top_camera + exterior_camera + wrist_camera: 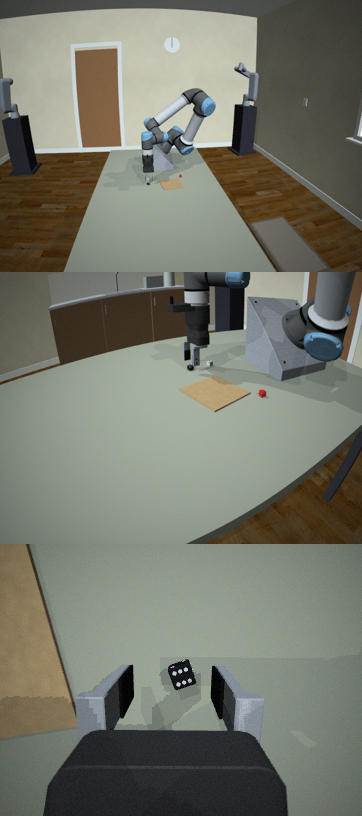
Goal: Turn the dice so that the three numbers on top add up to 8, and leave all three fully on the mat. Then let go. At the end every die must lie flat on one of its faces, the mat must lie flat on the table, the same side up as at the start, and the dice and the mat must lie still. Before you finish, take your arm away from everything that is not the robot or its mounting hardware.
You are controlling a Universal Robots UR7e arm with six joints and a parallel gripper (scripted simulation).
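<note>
My gripper is now 250 mm to the right of the red die, 60 mm past it and 40 mm above it. Round my hand: tan mat 150 mm to the left, 40 mm below, 30 mm ahead; white die 70 mm behind, 40 mm below.
</note>
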